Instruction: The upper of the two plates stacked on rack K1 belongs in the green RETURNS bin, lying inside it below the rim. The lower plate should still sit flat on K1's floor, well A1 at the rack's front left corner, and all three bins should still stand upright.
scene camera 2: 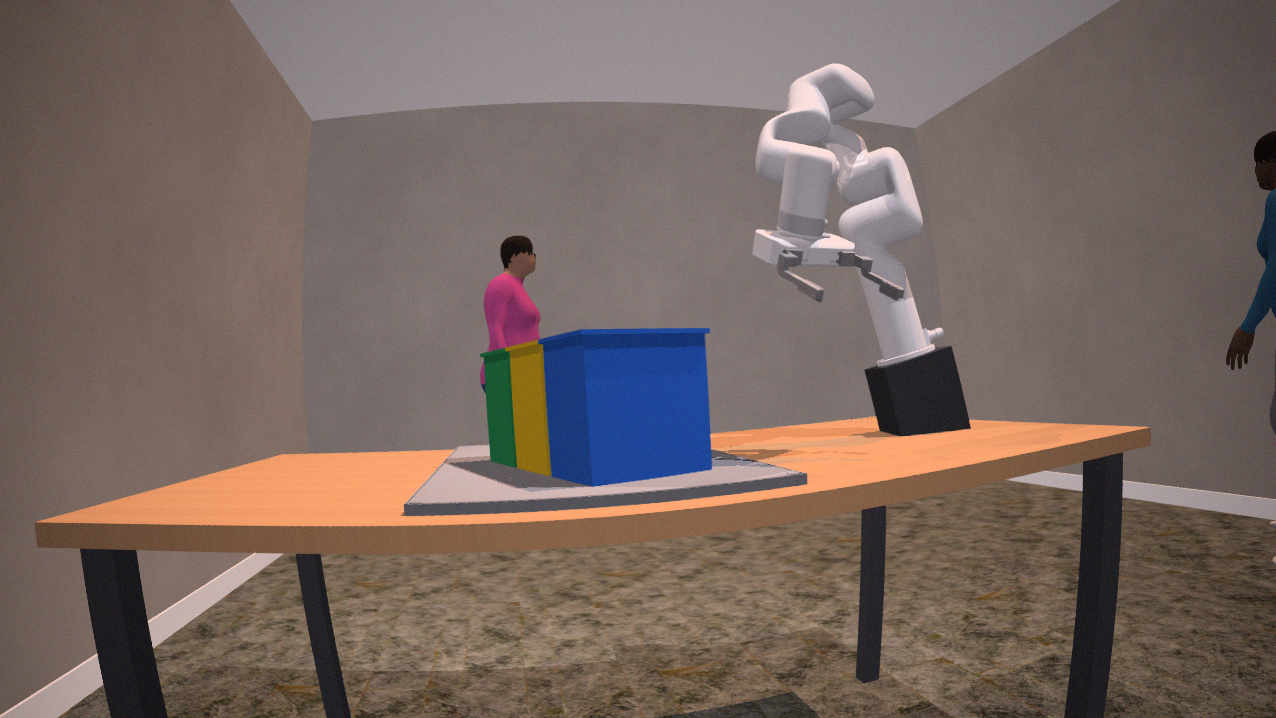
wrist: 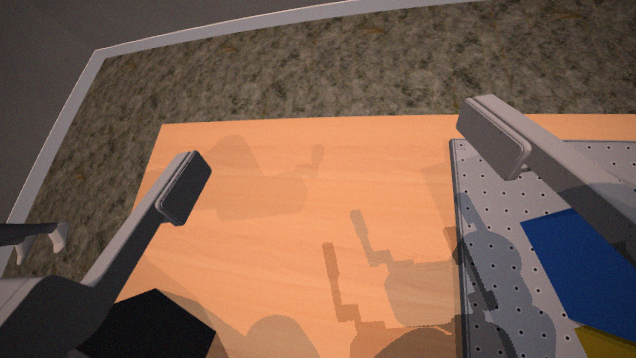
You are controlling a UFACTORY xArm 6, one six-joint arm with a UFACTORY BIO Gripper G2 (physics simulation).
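Frame: origin at the arm's base, x left, y ahead, z down, level; centimetres.
Where they show: end effector, tool point: [scene camera 2: 853,290] [wrist: 322,162]; arm's base, origin of the base link: [scene camera 2: 906,357].
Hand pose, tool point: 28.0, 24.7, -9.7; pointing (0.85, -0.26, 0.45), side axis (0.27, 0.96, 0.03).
Each offset is from my tool point to the top centre of the thing, as dx, dy, dz. Level surfaces: height alone.
The green bin @(-23.8, +43.7, +4.8) [scene camera 2: 500,410] stands upright at the left end of the bin row in the scene view, beside the yellow bin @(-11.7, +38.5, +4.8) [scene camera 2: 528,406] [wrist: 602,344] and the blue bin @(+0.3, +33.3, +4.8) [scene camera 2: 646,406] [wrist: 582,265]. The wrist view shows parts of the blue and yellow bins at the lower right. The inside of the green bin is hidden. Rack K1 and its two plates do not show in either view. My gripper [scene camera 2: 853,292] [wrist: 340,162] is open and empty, high above the table, to the right of the bins in the scene view.
The bins stand on a grey perforated board @(dz +22.8) [scene camera 2: 428,500] [wrist: 500,212] on the wooden table @(dz +24.1) [scene camera 2: 223,500] [wrist: 380,145]. The arm's black base block [scene camera 2: 919,392] [wrist: 160,320] stands at the back right in the scene view. Two people stand beyond the table.
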